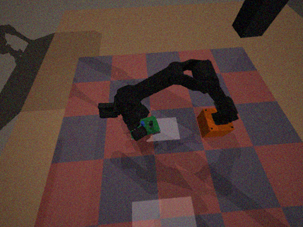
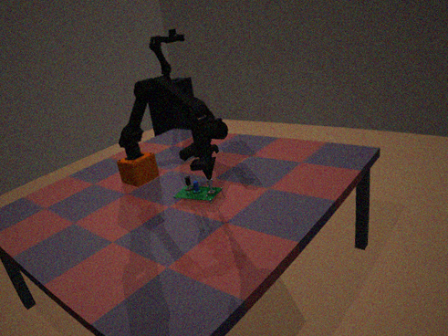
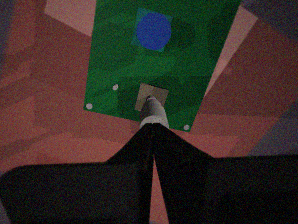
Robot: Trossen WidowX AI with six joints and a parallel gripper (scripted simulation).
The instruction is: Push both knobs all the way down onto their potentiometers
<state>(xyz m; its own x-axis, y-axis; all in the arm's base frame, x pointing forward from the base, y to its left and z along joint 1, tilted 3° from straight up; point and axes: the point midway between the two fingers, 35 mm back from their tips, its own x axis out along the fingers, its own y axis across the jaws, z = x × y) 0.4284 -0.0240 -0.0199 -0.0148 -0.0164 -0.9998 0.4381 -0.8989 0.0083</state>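
The blue knob lies 50 mm behind my gripper tip, 20 mm to the right of it and 30 mm below it. The rest, counted from my gripper tip: white knob 10 mm below.
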